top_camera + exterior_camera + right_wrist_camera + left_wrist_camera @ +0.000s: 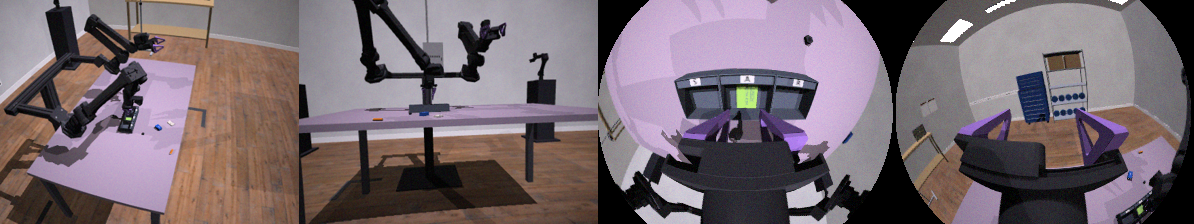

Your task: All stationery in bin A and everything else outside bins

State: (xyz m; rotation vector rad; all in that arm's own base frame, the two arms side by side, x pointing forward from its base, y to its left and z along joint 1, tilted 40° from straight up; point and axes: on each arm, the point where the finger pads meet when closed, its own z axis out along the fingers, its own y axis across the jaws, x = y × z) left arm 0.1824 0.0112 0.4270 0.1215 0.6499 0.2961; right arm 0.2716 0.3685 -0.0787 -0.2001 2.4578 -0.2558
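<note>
Now: the dark bin 10 mm ahead of my right hand and 60 mm below it. Also, from my right hand: black item 130 mm ahead, 120 mm to the right, 80 mm below; then green item 70 mm below; then blue item 220 mm ahead, 30 mm to the right, 70 mm below.
</note>
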